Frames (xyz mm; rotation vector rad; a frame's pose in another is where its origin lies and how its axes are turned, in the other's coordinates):
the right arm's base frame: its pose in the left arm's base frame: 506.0 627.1 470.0 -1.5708 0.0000 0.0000
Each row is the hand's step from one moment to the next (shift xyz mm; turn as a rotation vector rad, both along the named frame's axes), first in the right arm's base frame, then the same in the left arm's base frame.
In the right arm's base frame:
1: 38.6 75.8 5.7 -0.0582 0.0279 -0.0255
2: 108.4 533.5 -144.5 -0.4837 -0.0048 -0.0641
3: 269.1 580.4 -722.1 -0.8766 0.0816 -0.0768
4: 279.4 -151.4 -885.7 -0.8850 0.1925 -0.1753
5: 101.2 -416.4 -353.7 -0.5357 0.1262 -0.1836
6: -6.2 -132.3 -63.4 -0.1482 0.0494 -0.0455
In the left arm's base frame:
1: 38.6 5.7 -75.8 -0.0582 -0.0255 -0.0279
2: 108.4 -144.5 -533.5 -0.4837 -0.0641 0.0048
3: 269.1 -722.1 -580.4 -0.8766 -0.0768 -0.0816
4: 279.4 -885.7 151.4 -0.8850 -0.1753 -0.1925
5: 101.2 -353.7 416.4 -0.5357 -0.1836 -0.1262
6: -6.2 -63.4 132.3 -0.1482 -0.0455 -0.0494

